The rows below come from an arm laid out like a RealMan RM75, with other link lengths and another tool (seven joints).
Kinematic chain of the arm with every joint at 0, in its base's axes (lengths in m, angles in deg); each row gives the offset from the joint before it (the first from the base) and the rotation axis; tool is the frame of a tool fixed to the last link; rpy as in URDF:
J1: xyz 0 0 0.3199 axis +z
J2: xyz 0 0 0 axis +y
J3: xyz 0 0 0.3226 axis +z
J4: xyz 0 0 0 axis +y
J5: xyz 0 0 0.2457 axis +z
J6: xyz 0 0 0 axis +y
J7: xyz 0 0 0.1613 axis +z
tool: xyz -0.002 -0.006 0.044 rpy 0 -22.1 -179
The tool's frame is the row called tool.
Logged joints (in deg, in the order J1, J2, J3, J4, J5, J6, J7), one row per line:
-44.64 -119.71 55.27 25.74 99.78 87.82 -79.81
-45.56 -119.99 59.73 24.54 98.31 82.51 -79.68
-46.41 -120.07 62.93 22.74 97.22 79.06 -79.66
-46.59 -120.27 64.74 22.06 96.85 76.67 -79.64
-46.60 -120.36 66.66 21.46 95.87 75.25 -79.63
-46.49 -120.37 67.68 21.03 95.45 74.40 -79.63
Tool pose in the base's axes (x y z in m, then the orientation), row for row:
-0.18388 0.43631 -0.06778 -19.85 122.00 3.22
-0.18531 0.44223 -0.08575 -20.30 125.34 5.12
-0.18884 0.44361 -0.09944 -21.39 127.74 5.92
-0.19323 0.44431 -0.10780 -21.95 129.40 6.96
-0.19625 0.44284 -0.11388 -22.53 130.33 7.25
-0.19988 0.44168 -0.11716 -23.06 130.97 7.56
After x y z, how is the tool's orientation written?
As a rotation vector, in degrees.
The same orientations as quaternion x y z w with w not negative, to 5 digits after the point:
-0.14151 0.86976 0.02296 0.47220
-0.14301 0.88300 0.03607 0.44560
-0.14931 0.89167 0.04132 0.42536
-0.15223 0.89742 0.04827 0.41125
-0.15566 0.90045 0.05009 0.40305
-0.15888 0.90239 0.05209 0.39715

